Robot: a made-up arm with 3 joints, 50 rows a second.
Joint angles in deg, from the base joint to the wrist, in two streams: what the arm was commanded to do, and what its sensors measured. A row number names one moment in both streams.
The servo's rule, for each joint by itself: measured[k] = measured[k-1] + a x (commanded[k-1-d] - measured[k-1]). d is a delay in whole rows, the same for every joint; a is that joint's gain. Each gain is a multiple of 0.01, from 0.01 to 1. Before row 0 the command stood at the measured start. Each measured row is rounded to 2 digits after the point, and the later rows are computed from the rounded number. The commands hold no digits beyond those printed.
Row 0, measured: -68.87, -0.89, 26.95
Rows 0 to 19, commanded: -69.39, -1.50, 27.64; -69.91, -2.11, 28.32; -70.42, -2.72, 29.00; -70.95, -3.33, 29.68; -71.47, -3.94, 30.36; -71.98, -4.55, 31.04; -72.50, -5.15, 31.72; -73.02, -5.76, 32.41; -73.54, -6.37, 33.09; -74.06, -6.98, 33.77; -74.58, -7.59, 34.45; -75.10, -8.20, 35.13; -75.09, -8.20, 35.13; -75.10, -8.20, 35.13; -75.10, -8.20, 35.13; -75.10, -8.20, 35.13; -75.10, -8.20, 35.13; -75.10, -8.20, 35.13; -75.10, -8.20, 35.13; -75.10, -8.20, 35.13
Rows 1 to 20, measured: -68.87, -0.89, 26.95; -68.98, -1.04, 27.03; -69.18, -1.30, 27.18; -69.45, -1.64, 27.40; -69.78, -2.05, 27.67; -70.15, -2.50, 27.99; -70.55, -2.99, 28.36; -70.98, -3.51, 28.76; -71.43, -4.05, 29.20; -71.89, -4.61, 29.67; -72.37, -5.18, 30.16; -72.86, -5.76, 30.67; -73.35, -6.35, 31.21; -73.73, -6.79, 31.68; -74.03, -7.13, 32.09; -74.27, -7.39, 32.45; -74.45, -7.58, 32.77; -74.59, -7.73, 33.05; -74.70, -7.84, 33.30; -74.79, -7.93, 33.52
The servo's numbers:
d 1
a 0.22 0.24 0.12

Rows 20 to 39, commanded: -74.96, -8.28, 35.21; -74.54, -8.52, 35.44; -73.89, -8.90, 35.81; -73.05, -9.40, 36.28; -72.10, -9.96, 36.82; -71.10, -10.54, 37.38; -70.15, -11.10, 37.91; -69.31, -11.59, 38.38; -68.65, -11.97, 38.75; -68.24, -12.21, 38.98; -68.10, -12.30, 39.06; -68.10, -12.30, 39.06; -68.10, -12.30, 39.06; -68.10, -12.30, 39.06; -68.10, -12.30, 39.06; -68.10, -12.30, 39.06; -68.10, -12.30, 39.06; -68.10, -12.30, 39.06; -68.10, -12.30, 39.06; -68.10, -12.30, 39.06
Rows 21 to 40, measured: -74.86, -7.99, 33.71; -74.88, -8.06, 33.89; -74.81, -8.17, 34.08; -74.61, -8.35, 34.29; -74.27, -8.60, 34.53; -73.79, -8.93, 34.80; -73.20, -9.32, 35.11; -72.53, -9.75, 35.45; -71.82, -10.19, 35.80; -71.12, -10.62, 36.15; -70.49, -11.00, 36.49; -69.96, -11.31, 36.80; -69.55, -11.55, 37.07; -69.23, -11.73, 37.31; -68.98, -11.87, 37.52; -68.79, -11.97, 37.70; -68.64, -12.05, 37.86; -68.52, -12.11, 38.00; -68.43, -12.16, 38.13; -68.36, -12.19, 38.24
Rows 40 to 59, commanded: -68.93, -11.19, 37.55; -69.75, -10.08, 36.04; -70.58, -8.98, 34.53; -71.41, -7.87, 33.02; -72.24, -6.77, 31.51; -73.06, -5.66, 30.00; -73.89, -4.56, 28.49; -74.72, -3.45, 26.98; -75.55, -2.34, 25.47; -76.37, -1.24, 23.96; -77.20, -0.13, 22.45; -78.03, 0.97, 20.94; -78.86, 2.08, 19.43; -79.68, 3.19, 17.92; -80.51, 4.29, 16.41; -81.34, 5.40, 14.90; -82.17, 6.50, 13.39; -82.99, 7.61, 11.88; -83.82, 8.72, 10.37; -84.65, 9.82, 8.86
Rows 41 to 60, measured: -68.30, -12.22, 38.34; -68.44, -11.97, 38.25; -68.73, -11.52, 37.98; -69.14, -10.91, 37.57; -69.64, -10.18, 37.02; -70.21, -9.36, 36.36; -70.84, -8.47, 35.60; -71.51, -7.53, 34.75; -72.22, -6.55, 33.82; -72.95, -5.54, 32.82; -73.70, -4.51, 31.76; -74.47, -3.46, 30.64; -75.25, -2.40, 29.48; -76.04, -1.32, 28.27; -76.84, -0.24, 27.03; -77.65, 0.85, 25.76; -78.46, 1.94, 24.46; -79.28, 3.03, 23.13; -80.10, 4.13, 21.78; -80.92, 5.23, 20.41
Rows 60 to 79, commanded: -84.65, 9.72, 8.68; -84.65, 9.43, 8.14; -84.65, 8.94, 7.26; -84.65, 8.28, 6.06; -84.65, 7.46, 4.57; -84.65, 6.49, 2.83; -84.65, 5.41, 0.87; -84.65, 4.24, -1.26; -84.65, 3.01, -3.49; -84.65, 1.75, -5.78; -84.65, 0.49, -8.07; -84.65, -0.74, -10.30; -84.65, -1.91, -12.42; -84.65, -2.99, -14.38; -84.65, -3.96, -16.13; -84.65, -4.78, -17.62; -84.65, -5.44, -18.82; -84.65, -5.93, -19.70; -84.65, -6.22, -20.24; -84.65, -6.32, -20.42
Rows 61 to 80, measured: -81.74, 6.33, 19.02; -82.38, 7.14, 17.78; -82.88, 7.69, 16.62; -83.27, 7.99, 15.50; -83.57, 8.06, 14.37; -83.81, 7.92, 13.19; -83.99, 7.58, 11.95; -84.14, 7.06, 10.62; -84.25, 6.38, 9.19; -84.34, 5.57, 7.67; -84.41, 4.65, 6.06; -84.46, 3.65, 4.36; -84.50, 2.60, 2.60; -84.53, 1.52, 0.80; -84.56, 0.44, -1.02; -84.58, -0.62, -2.83; -84.60, -1.62, -4.60; -84.61, -2.54, -6.31; -84.62, -3.35, -7.92; -84.63, -4.04, -9.40
